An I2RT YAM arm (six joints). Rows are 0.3 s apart.
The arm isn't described. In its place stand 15 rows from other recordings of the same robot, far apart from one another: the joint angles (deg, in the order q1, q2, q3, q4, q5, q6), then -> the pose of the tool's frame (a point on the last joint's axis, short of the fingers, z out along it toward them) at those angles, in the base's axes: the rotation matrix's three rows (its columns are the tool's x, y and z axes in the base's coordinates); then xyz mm.
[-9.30 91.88 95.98 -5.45 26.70 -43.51] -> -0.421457 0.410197 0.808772; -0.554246 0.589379 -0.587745; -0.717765 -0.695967 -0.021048; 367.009 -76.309 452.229
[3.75 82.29 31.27 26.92 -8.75 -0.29] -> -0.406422 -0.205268 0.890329; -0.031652 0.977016 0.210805; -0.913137 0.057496 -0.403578; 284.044 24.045 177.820
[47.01 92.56 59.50 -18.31 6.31 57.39] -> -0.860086 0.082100 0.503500; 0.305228 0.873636 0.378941; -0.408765 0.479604 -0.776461; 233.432 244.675 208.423
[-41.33 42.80 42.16 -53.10 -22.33 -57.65] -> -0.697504 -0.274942 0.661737; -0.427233 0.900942 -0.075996; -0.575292 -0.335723 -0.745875; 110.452 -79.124 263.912
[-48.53 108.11 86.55 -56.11 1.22 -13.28] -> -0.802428 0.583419 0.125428; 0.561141 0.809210 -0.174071; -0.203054 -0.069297 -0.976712; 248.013 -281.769 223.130
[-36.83 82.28 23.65 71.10 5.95 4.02] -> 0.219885 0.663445 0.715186; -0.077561 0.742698 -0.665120; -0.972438 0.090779 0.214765; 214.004 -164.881 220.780
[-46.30 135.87 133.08 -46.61 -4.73 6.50] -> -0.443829 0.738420 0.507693; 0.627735 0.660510 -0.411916; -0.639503 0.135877 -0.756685; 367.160 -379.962 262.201
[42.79 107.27 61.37 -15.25 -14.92 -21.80] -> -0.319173 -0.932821 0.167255; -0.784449 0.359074 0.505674; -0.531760 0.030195 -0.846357; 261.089 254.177 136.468
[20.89 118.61 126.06 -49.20 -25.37 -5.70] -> -0.557374 -0.679550 0.477017; -0.308784 0.702992 0.640668; -0.770705 0.209796 -0.601664; 425.045 178.551 365.833
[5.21 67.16 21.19 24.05 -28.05 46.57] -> -0.629278 -0.083776 0.772652; 0.586191 0.601594 0.542646; -0.510283 0.794397 -0.329462; 226.279 37.443 183.002
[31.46 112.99 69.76 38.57 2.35 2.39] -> -0.089532 -0.483290 0.870870; -0.005933 0.874625 0.484764; -0.995966 0.038235 -0.081174; 386.253 234.615 223.540
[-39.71 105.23 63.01 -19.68 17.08 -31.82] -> -0.954738 0.251567 0.158713; 0.137771 0.846895 -0.513603; -0.263619 -0.468490 -0.843221; 271.797 -239.322 152.733
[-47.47 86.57 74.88 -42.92 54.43 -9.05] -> -0.661732 0.651119 -0.371692; 0.586036 0.139991 -0.798100; -0.467624 -0.745953 -0.474216; 188.977 -248.852 308.935
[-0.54 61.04 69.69 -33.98 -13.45 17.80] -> -0.468795 -0.060654 0.881222; 0.301743 0.926628 0.224301; -0.830170 0.371054 -0.416097; 223.608 6.174 394.183
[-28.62 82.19 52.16 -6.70 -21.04 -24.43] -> -0.558404 -0.040051 0.828602; -0.135032 0.989901 -0.043152; -0.818505 -0.135984 -0.558173; 280.178 -138.325 240.262
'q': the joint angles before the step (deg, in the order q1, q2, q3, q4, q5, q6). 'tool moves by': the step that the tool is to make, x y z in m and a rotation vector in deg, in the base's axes. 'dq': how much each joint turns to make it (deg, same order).
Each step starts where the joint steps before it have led.
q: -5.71, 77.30, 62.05, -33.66, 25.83, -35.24
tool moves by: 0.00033, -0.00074, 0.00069, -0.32, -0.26, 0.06
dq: -0.13, -0.04, 0.00, 0.42, 0.09, -0.37
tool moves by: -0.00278, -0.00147, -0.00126, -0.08, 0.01, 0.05
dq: -0.38, -0.62, -0.80, 0.36, -0.23, -0.42
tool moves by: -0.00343, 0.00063, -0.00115, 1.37, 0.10, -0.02
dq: -0.07, -0.61, -0.50, -0.77, -1.05, 0.95
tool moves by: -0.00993, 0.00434, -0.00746, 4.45, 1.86, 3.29
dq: 0.03, -1.71, -2.08, -2.06, -5.33, 0.22
